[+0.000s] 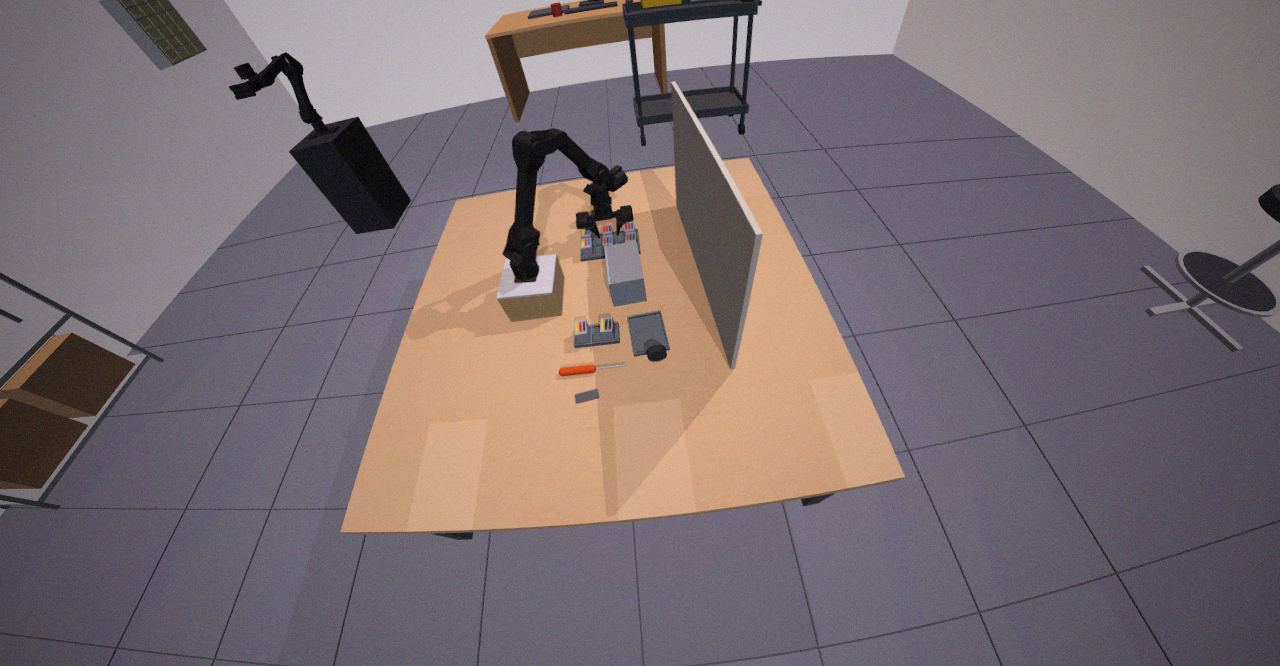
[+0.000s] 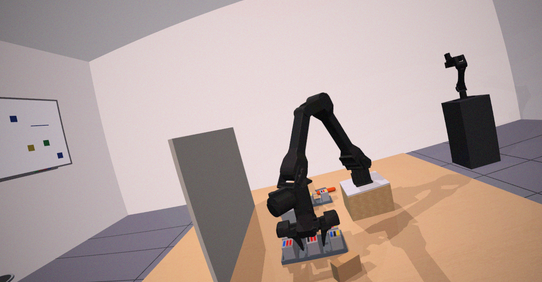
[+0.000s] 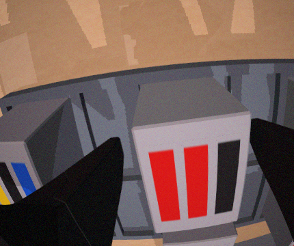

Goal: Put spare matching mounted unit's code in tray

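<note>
Right now my gripper tip is 400 mm to the left of the dark tray, 120 mm short of it and 20 mm above it. Also, from my gripper tip: cardboard box (120 mm to the left, 90 mm behind); grey mounted unit (200 mm to the right, 60 mm ahead, 30 mm above); rack (400 mm to the right, 20 mm behind, 10 mm below).
</note>
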